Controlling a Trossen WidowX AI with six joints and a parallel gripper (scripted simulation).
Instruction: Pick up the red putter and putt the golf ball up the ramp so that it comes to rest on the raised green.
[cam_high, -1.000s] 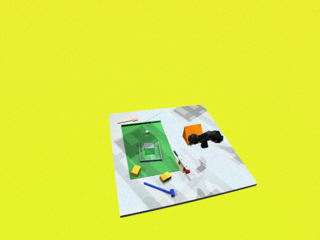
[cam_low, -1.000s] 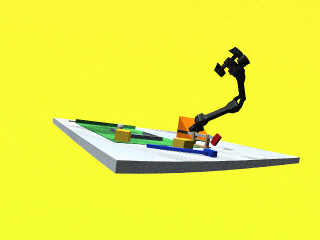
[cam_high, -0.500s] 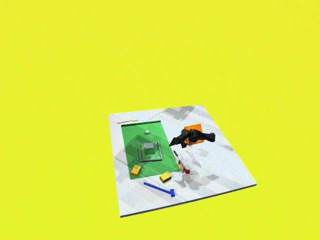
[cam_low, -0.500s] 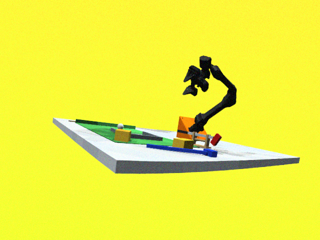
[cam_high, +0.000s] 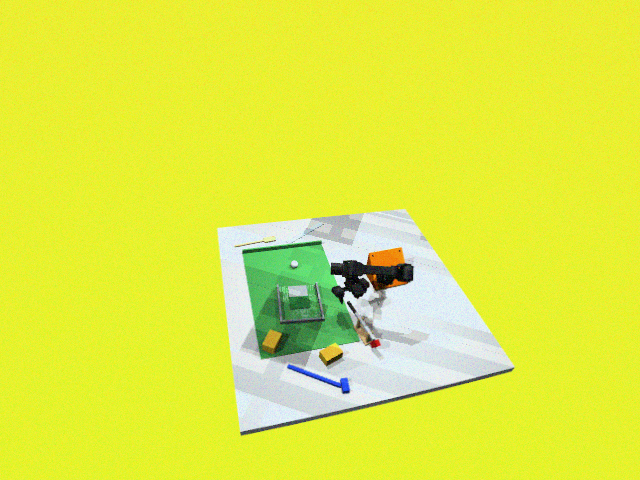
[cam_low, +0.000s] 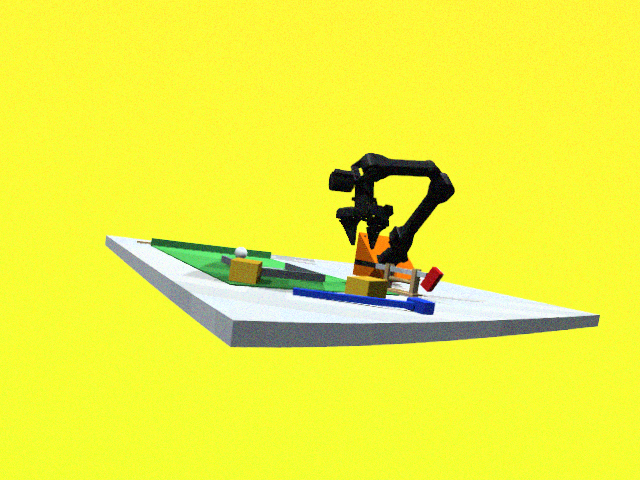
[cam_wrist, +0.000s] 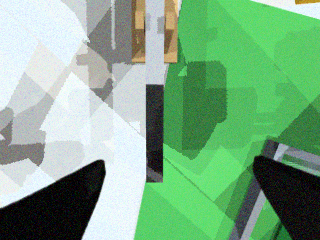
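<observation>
My gripper tip is 110 mm to the right of the red putter, 50 mm past it and 50 mm above it. Round my gripper tip: green mat 240 mm ahead, 180 mm to the right, 110 mm below; then blue putter 340 mm to the left, 200 mm ahead, 90 mm below; then wooden stand 130 mm to the left, 70 mm below, 50 mm behind.
</observation>
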